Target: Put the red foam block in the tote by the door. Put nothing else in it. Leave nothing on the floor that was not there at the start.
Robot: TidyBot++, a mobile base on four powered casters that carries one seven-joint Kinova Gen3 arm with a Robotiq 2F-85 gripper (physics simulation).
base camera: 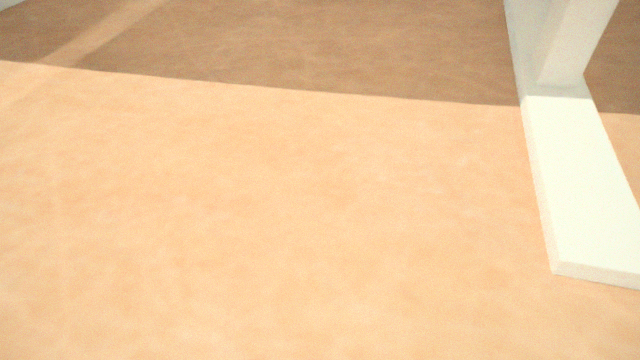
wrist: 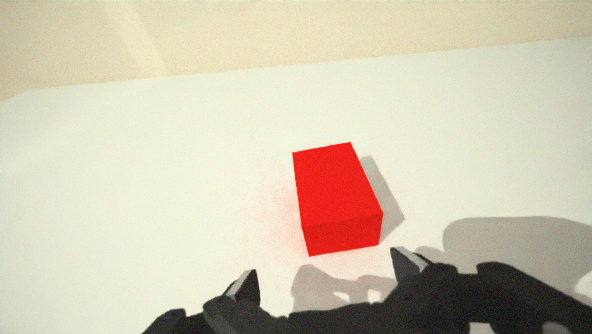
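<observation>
The red foam block point(wrist: 336, 187) lies flat on a white surface point(wrist: 150, 175) in the wrist view, a little right of the middle. My gripper point(wrist: 324, 273) is open at the bottom of the wrist view, with nothing between its fingers. The block shows beyond the fingertips, nearer in line with the right finger than the left one. Its near end face is turned toward the gripper. The tote and the door do not show in either view.
In the base camera view a white foot point(base camera: 585, 185) with a slanted white leg point(base camera: 575, 45) stands on the floor point(base camera: 300, 200) at the right. A broad shadow crosses the floor at the back. The white surface's far edge runs across the upper wrist view.
</observation>
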